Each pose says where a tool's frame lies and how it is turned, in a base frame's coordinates. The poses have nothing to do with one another.
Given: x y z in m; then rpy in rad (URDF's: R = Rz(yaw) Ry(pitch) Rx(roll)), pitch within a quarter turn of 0, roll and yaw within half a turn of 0.
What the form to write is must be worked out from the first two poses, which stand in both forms.
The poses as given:
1: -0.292 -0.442 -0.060 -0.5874 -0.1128 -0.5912
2: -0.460 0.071 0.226 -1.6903 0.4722 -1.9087
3: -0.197 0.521 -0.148 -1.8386 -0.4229 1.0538
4: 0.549 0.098 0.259 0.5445 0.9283 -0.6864
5: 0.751 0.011 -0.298 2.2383 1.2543 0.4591
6: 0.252 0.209 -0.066 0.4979 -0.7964 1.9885
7: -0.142 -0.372 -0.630 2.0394 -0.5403 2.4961
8: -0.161 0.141 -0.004 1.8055 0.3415 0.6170
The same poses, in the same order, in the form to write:
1: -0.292 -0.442 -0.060 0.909 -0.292 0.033 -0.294
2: -0.460 0.071 0.226 0.516 -0.294 0.683 -0.425
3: -0.197 0.521 -0.148 0.596 -0.608 -0.501 0.154
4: 0.549 0.098 0.259 0.771 0.372 0.325 -0.403
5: 0.751 0.011 -0.298 0.464 0.651 0.415 -0.434
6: 0.252 0.209 -0.066 0.407 0.439 -0.014 0.801
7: -0.142 -0.372 -0.630 0.056 -0.393 -0.734 -0.551
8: -0.161 0.141 -0.004 0.622 0.705 0.335 0.058
